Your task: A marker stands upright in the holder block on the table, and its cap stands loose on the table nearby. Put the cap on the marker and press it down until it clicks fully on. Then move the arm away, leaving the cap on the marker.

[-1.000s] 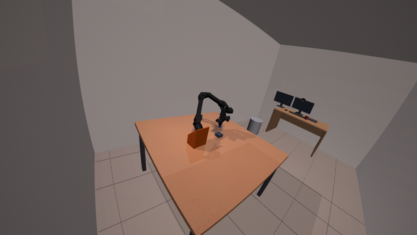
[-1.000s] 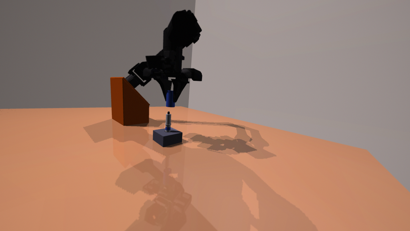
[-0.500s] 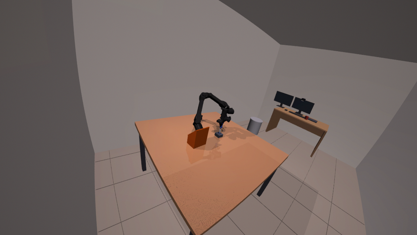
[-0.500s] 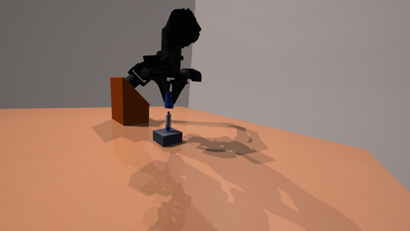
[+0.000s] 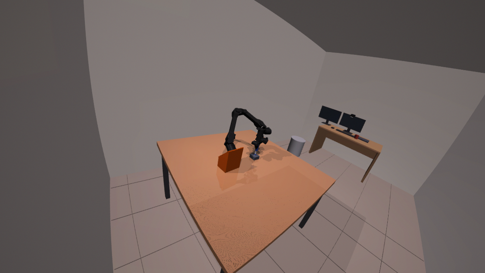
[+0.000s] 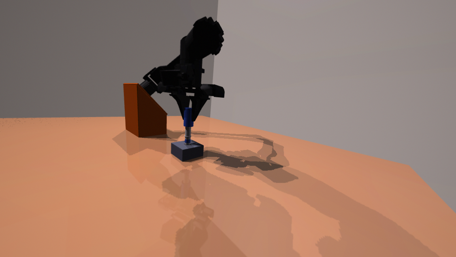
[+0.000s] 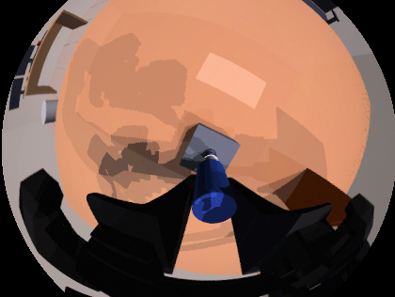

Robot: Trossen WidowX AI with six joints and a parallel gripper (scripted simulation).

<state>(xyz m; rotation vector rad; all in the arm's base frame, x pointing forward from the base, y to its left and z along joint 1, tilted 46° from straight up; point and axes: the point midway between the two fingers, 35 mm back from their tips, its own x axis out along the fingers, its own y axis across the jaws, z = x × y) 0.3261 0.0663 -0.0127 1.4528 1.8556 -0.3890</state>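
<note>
Right now the holder block is 90 mm below my gripper tip. From my gripper tip the other things lie so: marker cap: 10 mm above.
</note>
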